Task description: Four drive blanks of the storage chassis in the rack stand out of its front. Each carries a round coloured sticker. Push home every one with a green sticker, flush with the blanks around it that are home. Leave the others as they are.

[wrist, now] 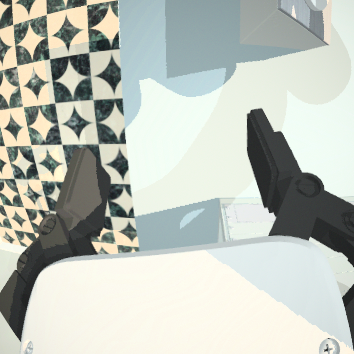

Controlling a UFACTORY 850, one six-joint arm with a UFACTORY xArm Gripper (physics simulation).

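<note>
My gripper (168,146) is open, with nothing between its two dark fingers. The fingers stand wide apart over the pale table top, the left one in front of the tiled floor. Part of the rack's pale top (247,212) shows at the lower right, below and behind the right finger. The white gripper housing covers the bottom of the view and hides much of the rack. The rack's front, the drive blanks and their coloured stickers do not show in the wrist view.
A grey box-like object (272,29) with a patterned side stands at the upper right, cut off by the view's edge. The pale table top (170,150) ends at a straight edge on the left, beyond which lies a green, black and cream tiled floor (72,77). Shadows fall across the table.
</note>
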